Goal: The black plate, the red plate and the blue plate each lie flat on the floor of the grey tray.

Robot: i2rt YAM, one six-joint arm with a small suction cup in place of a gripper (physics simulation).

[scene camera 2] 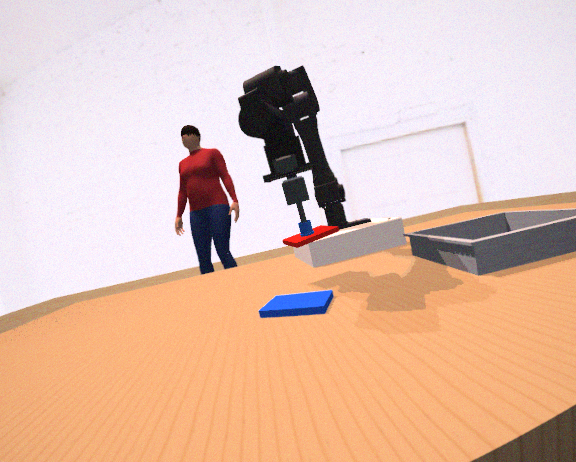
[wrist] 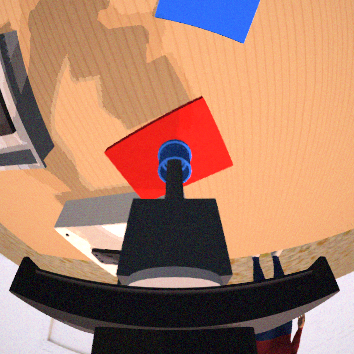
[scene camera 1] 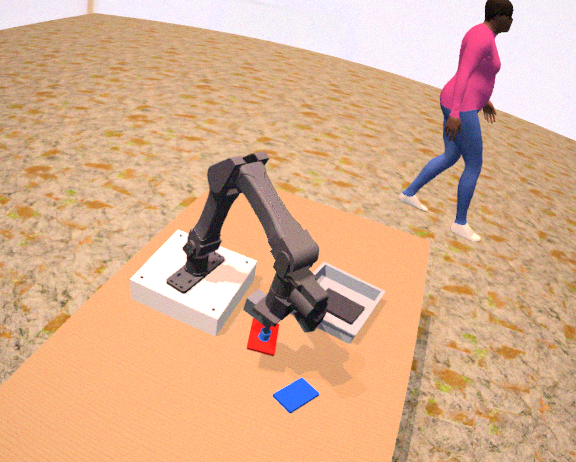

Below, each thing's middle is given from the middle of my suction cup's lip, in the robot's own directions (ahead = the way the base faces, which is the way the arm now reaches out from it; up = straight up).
Now: suction cup 330 mm to the right of the grey tray (scene camera 2: 482, 245), 80 mm above it and 70 mm short of it. Round my suction cup: black plate (scene camera 1: 347, 310) (340 mm to the left, 100 mm below, 80 mm ahead); blue plate (scene camera 2: 311, 303) (130 mm ahead, 100 mm below, 40 mm to the right); red plate (wrist: 135, 155) (10 mm to the left, 10 mm below, 10 mm behind).
